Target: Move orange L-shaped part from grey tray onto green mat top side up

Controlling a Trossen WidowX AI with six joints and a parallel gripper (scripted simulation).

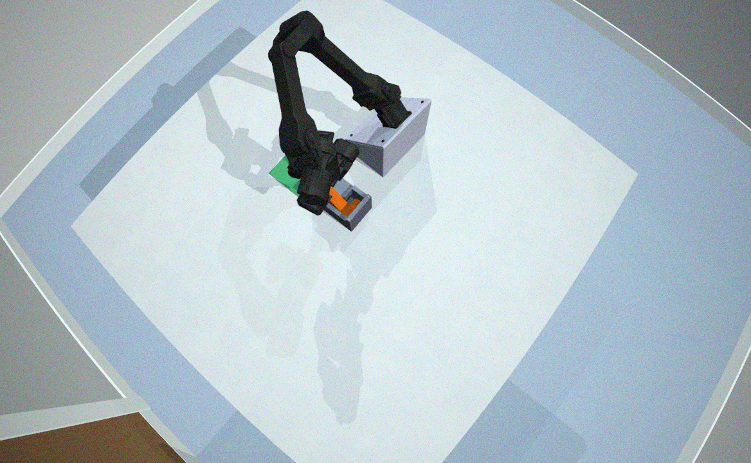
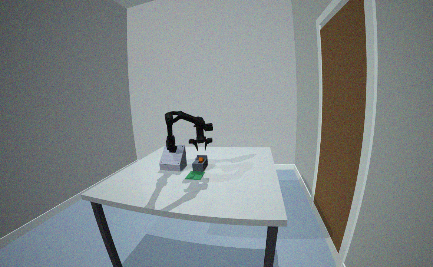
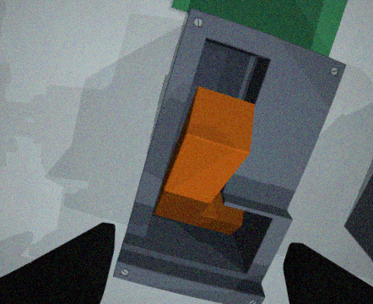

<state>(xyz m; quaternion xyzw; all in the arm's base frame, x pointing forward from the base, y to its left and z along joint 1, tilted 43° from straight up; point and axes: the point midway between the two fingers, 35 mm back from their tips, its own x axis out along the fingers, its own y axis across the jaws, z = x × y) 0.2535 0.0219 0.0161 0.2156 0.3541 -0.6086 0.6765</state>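
My gripper tip is now 20 mm past the orange L-shaped part, 20 mm to the right of it and 110 mm above it. Round my gripper tip: green mat: 10 mm behind, 160 mm to the right, 160 mm below.
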